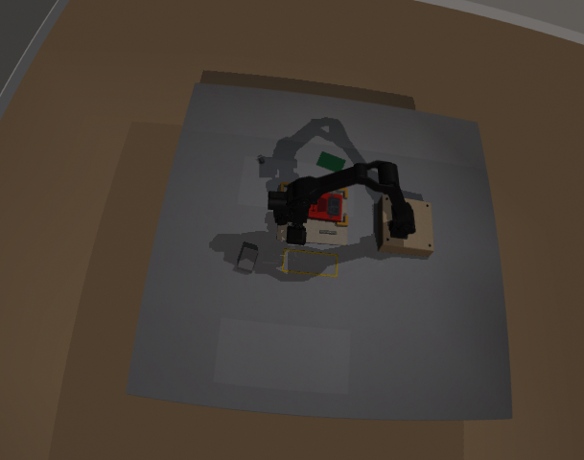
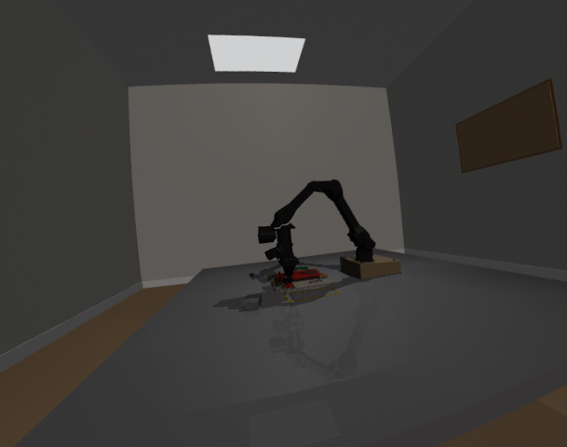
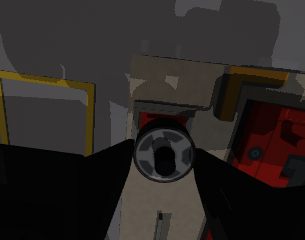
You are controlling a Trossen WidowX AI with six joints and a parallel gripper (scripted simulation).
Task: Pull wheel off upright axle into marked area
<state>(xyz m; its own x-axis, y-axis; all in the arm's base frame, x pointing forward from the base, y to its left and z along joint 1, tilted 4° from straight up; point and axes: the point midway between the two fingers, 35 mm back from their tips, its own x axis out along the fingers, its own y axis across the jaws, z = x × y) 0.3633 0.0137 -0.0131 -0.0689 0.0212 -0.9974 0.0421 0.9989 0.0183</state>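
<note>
Right now my gripper tip is right at the dark grey wheel. Also, from my gripper tip: upright axle right at my gripper tip; then green tile 320 mm to the right, 130 mm behind, 40 mm below; then small grey block 150 mm ahead, 120 mm to the left, 30 mm below.
</note>
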